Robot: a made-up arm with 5 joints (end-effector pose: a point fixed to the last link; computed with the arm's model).
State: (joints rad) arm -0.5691 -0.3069 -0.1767 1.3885 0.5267
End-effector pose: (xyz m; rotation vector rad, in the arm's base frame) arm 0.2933 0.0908 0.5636 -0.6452 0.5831 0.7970
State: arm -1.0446 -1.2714 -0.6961 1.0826 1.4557
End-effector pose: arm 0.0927 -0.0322 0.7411 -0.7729 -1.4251 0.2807
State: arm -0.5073 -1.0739 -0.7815 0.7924 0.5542
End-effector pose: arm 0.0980 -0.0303 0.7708 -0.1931 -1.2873 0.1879
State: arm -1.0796 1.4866 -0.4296 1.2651 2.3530
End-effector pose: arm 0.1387 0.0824 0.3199 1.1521 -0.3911 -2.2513
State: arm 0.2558 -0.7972 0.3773 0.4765 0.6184
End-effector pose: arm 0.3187 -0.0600 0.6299 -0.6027 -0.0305 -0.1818
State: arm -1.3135 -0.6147 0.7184 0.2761 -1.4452
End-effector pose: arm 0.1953 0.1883 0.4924 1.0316 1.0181 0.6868
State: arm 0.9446 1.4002 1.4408 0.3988 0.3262
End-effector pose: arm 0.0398 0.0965 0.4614 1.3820 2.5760 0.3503
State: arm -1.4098 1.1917 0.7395 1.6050 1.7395
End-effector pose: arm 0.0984 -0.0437 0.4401 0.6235 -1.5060 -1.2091
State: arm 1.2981 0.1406 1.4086 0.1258 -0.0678
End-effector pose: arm 0.1202 -0.0500 0.3385 1.0258 1.2467 -1.1053
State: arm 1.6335 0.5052 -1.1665 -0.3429 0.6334
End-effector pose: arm 0.1101 -0.2157 0.7516 -1.4122 -0.3956 -1.6363
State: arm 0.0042 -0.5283 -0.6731 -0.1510 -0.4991
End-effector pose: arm 0.1946 -0.0291 0.8049 0.4727 -1.4826 0.3169
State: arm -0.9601 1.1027 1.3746 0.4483 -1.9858
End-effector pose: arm 0.0614 -0.1030 0.4606 -0.5493 1.1643 -1.7099
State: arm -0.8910 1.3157 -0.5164 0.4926 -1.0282
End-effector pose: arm 0.2684 0.1329 0.3109 0.2962 1.2368 0.0297
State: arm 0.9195 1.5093 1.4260 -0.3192 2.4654
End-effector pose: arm 0.0755 0.1203 0.4140 -0.0181 0.8716 1.8676
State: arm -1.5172 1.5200 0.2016 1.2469 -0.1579
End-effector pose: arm 0.1499 -0.0295 0.3556 -1.9037 2.0092 0.1430
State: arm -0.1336 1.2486 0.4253 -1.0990 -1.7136
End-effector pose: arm 0.2955 0.0096 0.2896 1.5916 0.4050 -0.5308
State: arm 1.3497 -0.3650 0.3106 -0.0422 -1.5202
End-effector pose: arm 0.1700 -0.2472 0.5677 1.1530 -1.2090 -1.1016
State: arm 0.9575 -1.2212 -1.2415 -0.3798 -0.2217
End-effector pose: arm -0.0393 0.1955 0.6515 -1.2655 -2.6176 0.2191
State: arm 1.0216 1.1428 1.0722 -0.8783 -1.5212
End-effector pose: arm 0.1252 -0.0233 0.2944 1.7028 0.2573 -1.8891
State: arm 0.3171 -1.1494 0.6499 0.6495 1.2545
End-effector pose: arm 0.2975 -0.0468 0.6089 -1.2025 0.1773 -0.0829
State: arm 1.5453 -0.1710 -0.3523 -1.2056 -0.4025
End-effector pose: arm 0.1077 -0.1207 0.7691 -1.0755 -1.6191 -0.7026
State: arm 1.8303 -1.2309 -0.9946 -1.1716 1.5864
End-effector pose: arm 0.2116 0.2265 0.5985 1.2060 1.0176 0.7078
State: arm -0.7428 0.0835 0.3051 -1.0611 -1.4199
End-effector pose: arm 0.3410 0.1693 0.5823 1.6520 -0.1243 0.9417
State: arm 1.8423 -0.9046 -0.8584 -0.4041 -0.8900
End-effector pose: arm 0.1361 0.1091 0.7906 -1.2372 -1.6598 -0.1371
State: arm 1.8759 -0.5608 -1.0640 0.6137 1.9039
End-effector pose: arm 0.1453 -0.0428 0.7947 -2.1677 1.2416 -1.8297
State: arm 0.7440 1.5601 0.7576 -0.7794 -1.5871
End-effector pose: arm 0.1066 0.0005 0.2750 1.5939 0.6279 -1.8569
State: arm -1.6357 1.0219 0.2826 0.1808 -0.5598
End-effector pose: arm 0.1456 0.1252 0.2992 -0.6653 1.2231 0.9196
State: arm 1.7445 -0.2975 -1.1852 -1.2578 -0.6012
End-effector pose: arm 0.1203 0.0895 0.7676 -1.7776 -1.7914 0.2764
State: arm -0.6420 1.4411 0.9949 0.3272 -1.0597
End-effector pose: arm 0.0549 -0.0868 0.3968 -0.5336 2.0440 -1.0544
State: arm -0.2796 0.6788 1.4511 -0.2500 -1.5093
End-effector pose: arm 0.0816 -0.0319 0.3451 0.6656 1.3960 -1.2312
